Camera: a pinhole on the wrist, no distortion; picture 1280 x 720 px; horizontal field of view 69.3 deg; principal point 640.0 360.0 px. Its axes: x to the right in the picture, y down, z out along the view. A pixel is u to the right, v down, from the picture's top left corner.
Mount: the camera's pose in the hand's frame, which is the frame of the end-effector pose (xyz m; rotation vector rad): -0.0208 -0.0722 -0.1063 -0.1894 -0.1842 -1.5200
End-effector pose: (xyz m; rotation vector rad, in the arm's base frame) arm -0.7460 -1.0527 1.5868 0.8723 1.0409 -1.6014
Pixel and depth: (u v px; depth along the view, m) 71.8 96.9 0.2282
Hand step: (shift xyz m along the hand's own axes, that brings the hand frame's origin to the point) -0.0920 0.1151 0.0828
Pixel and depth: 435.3 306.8 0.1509
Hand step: -0.0312 -0.0044 0.0325
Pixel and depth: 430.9 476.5 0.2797
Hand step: 0.0112 0.0569 0.1502
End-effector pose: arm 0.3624 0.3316 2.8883 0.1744 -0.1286 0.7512
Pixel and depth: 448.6 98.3 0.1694
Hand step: -0.0704 -0.0001 0.0504
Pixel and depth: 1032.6 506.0 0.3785
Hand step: 0.0450 -0.1357 0.2989
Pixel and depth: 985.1 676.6 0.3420
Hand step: 0.1008 -0.1099 0.2552
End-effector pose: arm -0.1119 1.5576 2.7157 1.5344 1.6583 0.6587
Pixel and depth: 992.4 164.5 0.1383
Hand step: -0.0480 -0.0917 0.0408
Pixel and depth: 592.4 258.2 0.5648
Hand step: -0.0851 0.0873 0.4360
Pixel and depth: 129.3 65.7 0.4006
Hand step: -0.1581 0.2319 0.2316
